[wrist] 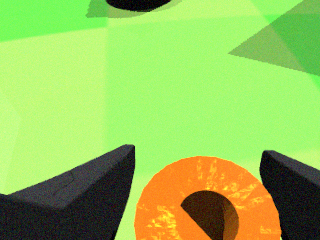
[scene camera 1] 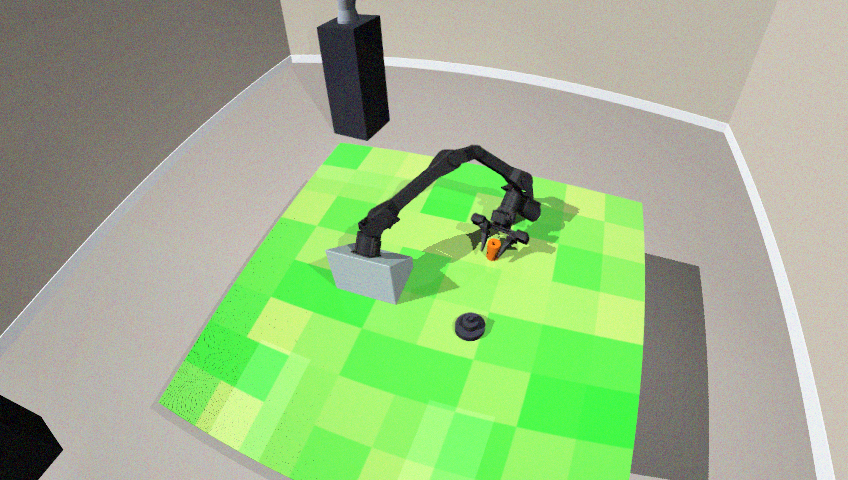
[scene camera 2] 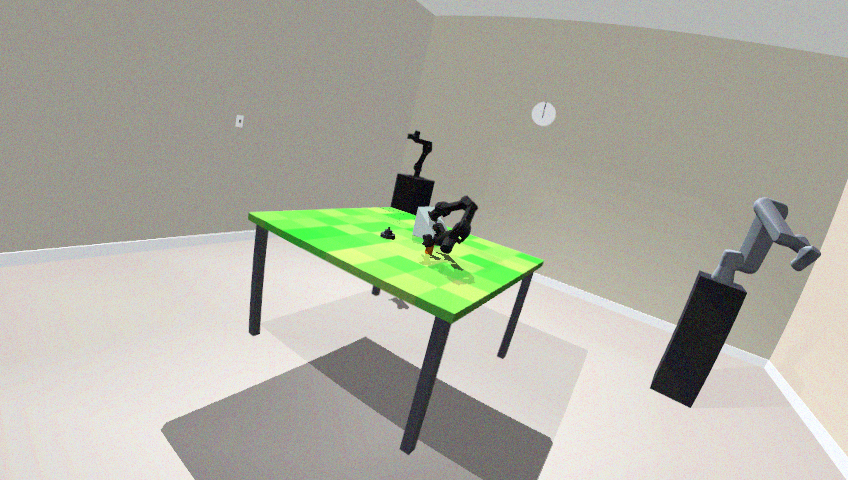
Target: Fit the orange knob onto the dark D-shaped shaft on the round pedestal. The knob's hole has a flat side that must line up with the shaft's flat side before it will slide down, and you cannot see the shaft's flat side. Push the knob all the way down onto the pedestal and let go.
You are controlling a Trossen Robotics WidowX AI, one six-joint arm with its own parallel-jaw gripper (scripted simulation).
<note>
I see my gripper (scene camera 1: pixel 489 254) and a round pedestal (scene camera 1: pixel 469 326).
My gripper shows as well in the wrist view (wrist: pixel 197 158).
</note>
